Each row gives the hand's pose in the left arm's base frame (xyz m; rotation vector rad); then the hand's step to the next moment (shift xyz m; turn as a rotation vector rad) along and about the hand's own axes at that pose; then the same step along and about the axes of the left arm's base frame.
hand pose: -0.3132 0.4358 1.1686 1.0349 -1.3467 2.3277
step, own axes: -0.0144 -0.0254 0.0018 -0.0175 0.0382 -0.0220
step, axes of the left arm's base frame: 0.0247 0.0139 0.0071 -0.0180 0.0000 -0.0439
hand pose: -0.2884 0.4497 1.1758 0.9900 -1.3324 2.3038
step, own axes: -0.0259 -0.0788 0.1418 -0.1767 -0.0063 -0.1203
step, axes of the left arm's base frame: 0.1214 -0.0769 0.0796 0.0805 0.1192 -0.1583
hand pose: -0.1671 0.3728 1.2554 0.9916 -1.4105 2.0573
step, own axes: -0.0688 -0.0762 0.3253 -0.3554 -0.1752 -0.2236
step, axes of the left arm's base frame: 0.1970 -0.2711 0.0635 0.2824 0.2833 -0.2167
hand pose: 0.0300 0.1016 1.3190 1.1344 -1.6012 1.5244
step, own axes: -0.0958 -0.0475 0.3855 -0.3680 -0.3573 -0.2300
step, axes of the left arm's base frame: 0.1247 -0.3636 -0.1107 0.4512 0.3003 -0.1489
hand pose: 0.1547 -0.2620 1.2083 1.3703 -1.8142 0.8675
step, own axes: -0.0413 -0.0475 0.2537 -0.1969 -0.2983 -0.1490
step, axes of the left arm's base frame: 0.0210 -0.2010 -0.1658 0.3488 0.1589 -0.0549
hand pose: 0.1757 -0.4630 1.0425 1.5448 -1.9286 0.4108
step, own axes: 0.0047 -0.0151 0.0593 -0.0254 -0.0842 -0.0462
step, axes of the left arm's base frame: -0.0025 -0.0428 -0.0439 0.0960 0.0244 0.0070
